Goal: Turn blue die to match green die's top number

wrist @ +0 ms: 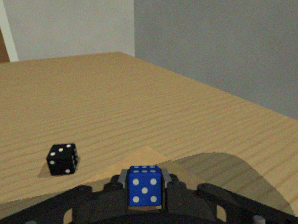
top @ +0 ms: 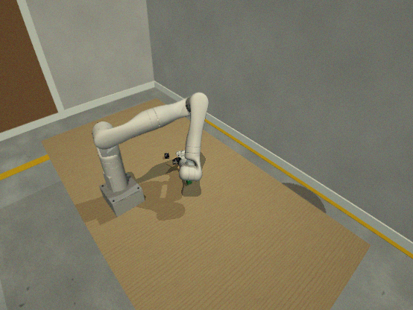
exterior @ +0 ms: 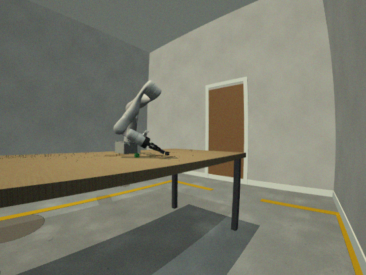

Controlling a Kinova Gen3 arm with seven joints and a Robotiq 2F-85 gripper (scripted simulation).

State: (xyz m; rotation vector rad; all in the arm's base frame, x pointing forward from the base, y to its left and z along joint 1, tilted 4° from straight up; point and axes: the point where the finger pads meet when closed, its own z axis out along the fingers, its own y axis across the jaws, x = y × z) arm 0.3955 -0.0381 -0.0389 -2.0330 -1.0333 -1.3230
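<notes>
Now: the blue die 10 mm to the left of my hand. From my hand the other things lie so: black die: 40 mm behind, 100 mm to the left, 20 mm below; green die: 90 mm behind, 140 mm to the right, 20 mm below; tan mat: 30 mm below.
</notes>
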